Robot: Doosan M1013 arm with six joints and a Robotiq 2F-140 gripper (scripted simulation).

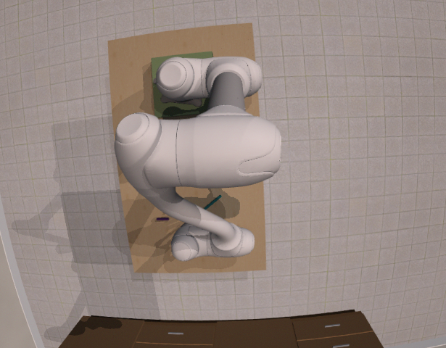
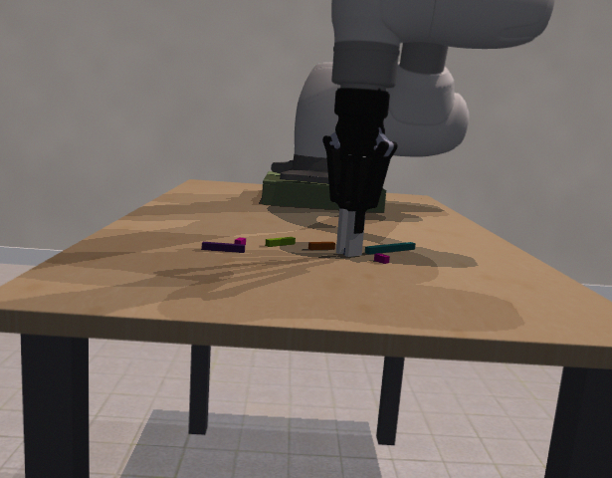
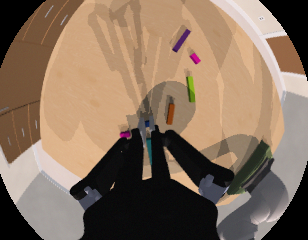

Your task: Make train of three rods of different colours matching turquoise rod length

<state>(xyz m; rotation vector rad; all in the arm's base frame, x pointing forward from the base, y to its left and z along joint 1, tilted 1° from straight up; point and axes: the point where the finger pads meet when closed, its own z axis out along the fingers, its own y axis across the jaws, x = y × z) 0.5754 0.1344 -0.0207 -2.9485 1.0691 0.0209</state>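
Right now the blue rod is 30 mm below my hand. Also, from my hand: orange rod: 20 mm behind, 40 mm to the right, 30 mm below; lime rod: 20 mm behind, 110 mm to the right, 30 mm below; turquoise rod: 60 mm behind, 60 mm to the left, 30 mm below.
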